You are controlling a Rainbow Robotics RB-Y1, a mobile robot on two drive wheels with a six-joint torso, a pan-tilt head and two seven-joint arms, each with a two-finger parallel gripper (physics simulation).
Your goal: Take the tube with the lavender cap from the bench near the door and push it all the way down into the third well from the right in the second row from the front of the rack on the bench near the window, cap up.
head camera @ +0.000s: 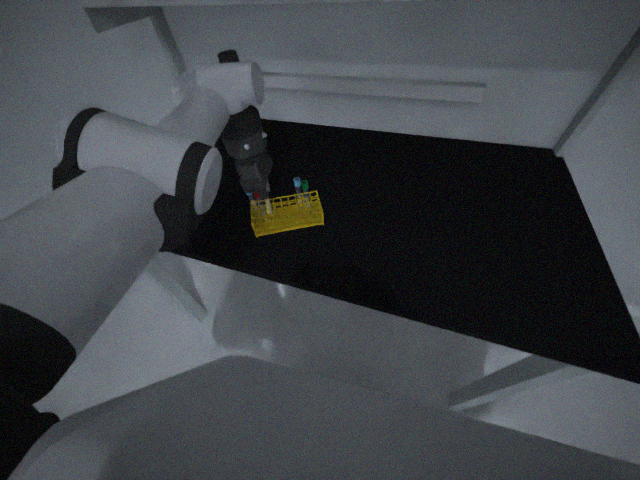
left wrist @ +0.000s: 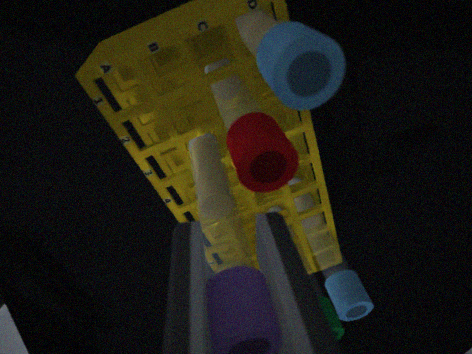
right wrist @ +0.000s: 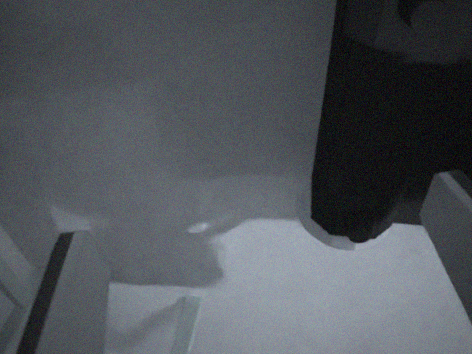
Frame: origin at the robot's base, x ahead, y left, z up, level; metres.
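Seen in the pictures: left gripper, between the fingertips: (head camera: 265,194) (left wrist: 229,236); right gripper, between the fingertips: (right wrist: 264,222).
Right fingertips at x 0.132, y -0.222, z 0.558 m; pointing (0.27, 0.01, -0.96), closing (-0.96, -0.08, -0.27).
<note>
Pixels of each thing's top centre, then the offset from my right fingertips to it. "spot": a spot on its surface instead. Level surfaces: height alone.
- yellow rack, centre of its top: (left wrist: 250,198) (head camera: 285,206) 0.404 m ahead, 0.524 m left, 0.415 m up
- dark bench top, height of its surface: 0.358 m up
- tube with the lavender cap, centre of its top: (left wrist: 244,352) 0.374 m ahead, 0.557 m left, 0.515 m up
- tube's pale body, a spot on its surface: (left wrist: 208,178) spot: 0.371 m ahead, 0.565 m left, 0.450 m up
The yellow rack (head camera: 294,219) (left wrist: 152,95) stands on the dark bench top (head camera: 439,216). My left gripper (head camera: 257,191) (left wrist: 229,236) hangs over the rack's left end and is shut on the tube with the lavender cap (left wrist: 239,305), cap up. The tube's pale body (left wrist: 208,178) points down at the rack's top grid near the rows marked 3 and 4; I cannot tell if its tip is inside a well. My right gripper (right wrist: 264,222) is open and empty, away from the bench, with only pale surfaces in its view.
Other tubes stand in the rack: a red-capped one (left wrist: 263,152) (head camera: 256,196) right beside the held tube, a large blue-capped one (left wrist: 300,64), and a small blue-capped one (left wrist: 348,293) (head camera: 297,181) with a green-capped one (left wrist: 332,319) (head camera: 305,184) at the far end. A pale wall runs behind the bench.
</note>
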